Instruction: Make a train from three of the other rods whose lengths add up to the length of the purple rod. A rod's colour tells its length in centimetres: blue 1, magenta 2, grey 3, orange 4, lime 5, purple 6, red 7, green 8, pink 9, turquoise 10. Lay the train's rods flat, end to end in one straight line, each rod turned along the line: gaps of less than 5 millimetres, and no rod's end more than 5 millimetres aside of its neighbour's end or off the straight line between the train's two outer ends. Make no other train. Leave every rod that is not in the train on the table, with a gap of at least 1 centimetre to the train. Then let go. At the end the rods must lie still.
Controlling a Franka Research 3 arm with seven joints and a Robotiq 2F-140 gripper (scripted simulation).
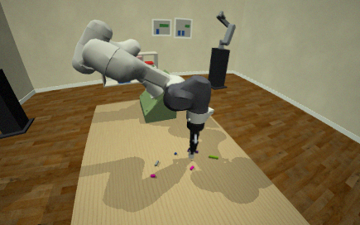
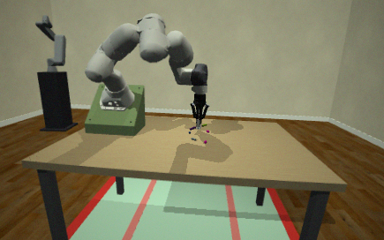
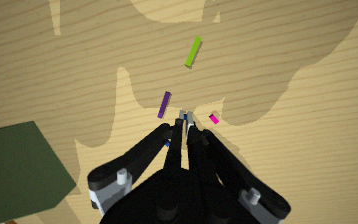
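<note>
Now: the purple rod 40 mm behind my hand, 40 mm to the left of it and 40 mm below it. The rest, counted from my hand: dark blue piece 60 mm behind, 60 mm to the right, 40 mm below; grey rod 40 mm behind, 170 mm to the right, 40 mm below; lime rod 50 mm ahead, 110 mm to the left, 40 mm below.
</note>
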